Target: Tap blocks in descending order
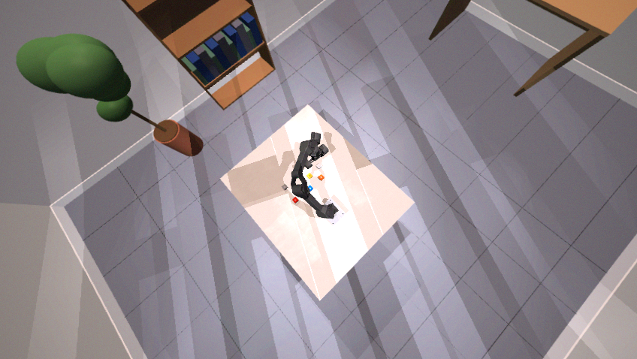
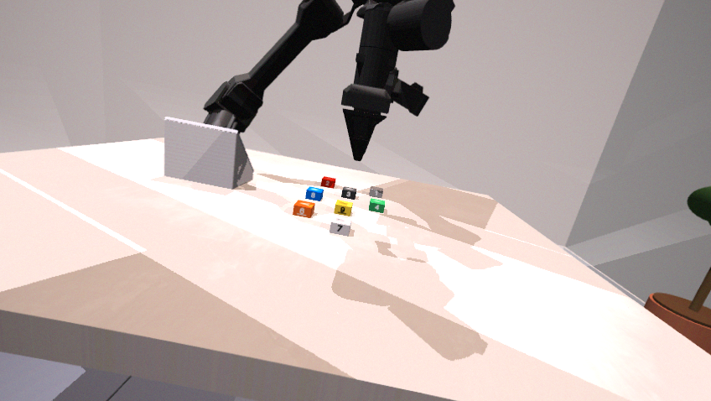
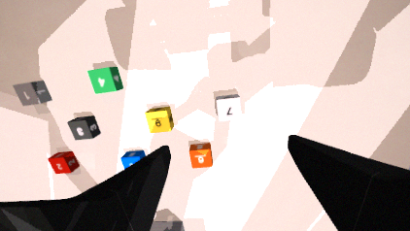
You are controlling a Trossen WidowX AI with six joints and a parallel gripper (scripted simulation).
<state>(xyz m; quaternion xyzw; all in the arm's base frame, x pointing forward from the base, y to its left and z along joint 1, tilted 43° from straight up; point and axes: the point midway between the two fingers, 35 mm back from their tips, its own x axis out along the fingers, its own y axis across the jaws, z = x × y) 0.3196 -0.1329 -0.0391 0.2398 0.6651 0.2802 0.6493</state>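
The yellow 9 block lies 120 mm below my gripper tip, 90 mm to the left of it and 20 mm behind it. Also, from my gripper tip: orange block 120 mm below, 90 mm behind, 30 mm to the left; then white 7 block 120 mm below, 10 mm to the right, 10 mm behind; then green 4 block 160 mm to the left, 120 mm below, 40 mm ahead.
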